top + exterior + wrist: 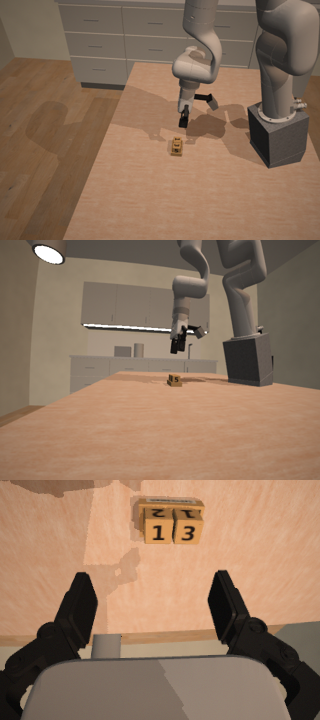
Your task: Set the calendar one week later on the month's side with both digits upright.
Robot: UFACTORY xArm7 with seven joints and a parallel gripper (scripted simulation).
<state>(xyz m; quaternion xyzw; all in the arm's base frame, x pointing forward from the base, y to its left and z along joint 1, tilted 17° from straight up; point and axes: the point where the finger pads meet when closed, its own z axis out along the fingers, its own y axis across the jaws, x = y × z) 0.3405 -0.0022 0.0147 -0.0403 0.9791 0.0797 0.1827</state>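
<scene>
The wooden cube lies 20 mm ahead of my hand, 10 mm to the left of it and 120 mm below it.
</scene>
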